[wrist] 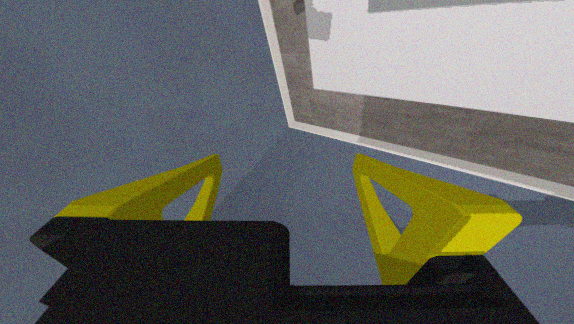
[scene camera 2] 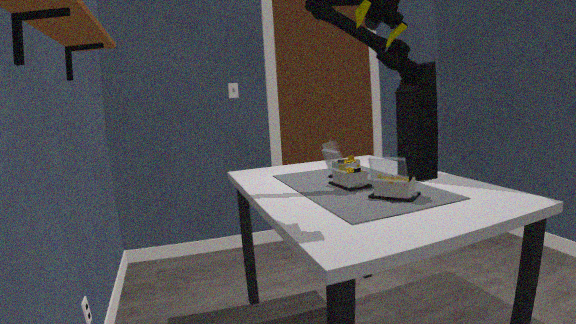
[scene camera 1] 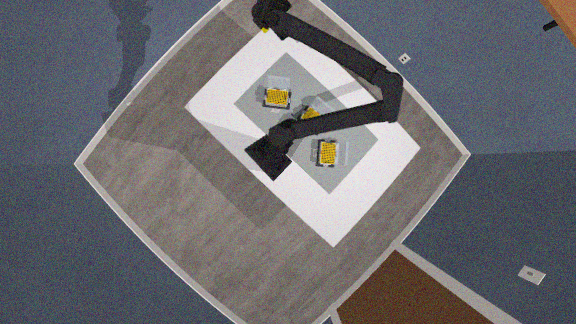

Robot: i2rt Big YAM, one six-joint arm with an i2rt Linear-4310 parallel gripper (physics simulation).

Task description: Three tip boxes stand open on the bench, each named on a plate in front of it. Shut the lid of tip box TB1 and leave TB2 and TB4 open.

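Places are measured from the arm's base along level axes (x back, y right, z up), in millimetres.
Pixels of known places: gripper, fingertip midpoint: (wrist: 287, 161) (scene camera 2: 372, 36); arm's base at its link origin: (scene camera 2: 414, 75) (scene camera 1: 269, 156).
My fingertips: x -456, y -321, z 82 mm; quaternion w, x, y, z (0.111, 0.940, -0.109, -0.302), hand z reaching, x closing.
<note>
Ahead of a thing's pixels: the offset from my fingertips to its middle. "spot": to the spot under its first point. Level surfaces: height alone.
Three open tip boxes with yellow racks and clear raised lids stand on the grey mat {dz -500 mm} (scene camera 1: 330, 185) (scene camera 2: 355, 212). One box {dx +179, dy +135, dz -467 mm} (scene camera 1: 277, 97) (scene camera 2: 395, 189) is at upper left in the first scene view and nearest in the second. The middle box {dx +151, dy +366, dz -467 mm} (scene camera 1: 310, 114) (scene camera 2: 350, 177) is partly hidden by my arm in the first scene view. The third box {dx +242, dy +548, dz -435 mm} (scene camera 1: 328, 153) stands at lower right there, with its lid {spot: dx +201, dy +609, dz -354 mm} (scene camera 1: 345, 153) raised to the right. The name plates are too small to read. My gripper (scene camera 2: 373, 37) (wrist: 287, 161) is open and empty, high up near a table corner, away from the boxes.
The white table (scene camera 1: 332, 230) (scene camera 2: 295, 240) (wrist: 435, 60) bears the mat. My black arm (scene camera 1: 340, 119) (scene camera 2: 345, 24) reaches over the mat from its base (scene camera 2: 417, 125) at the table's edge. A wooden wall shelf (scene camera 2: 85, 25) is at upper left in the second scene view.
</note>
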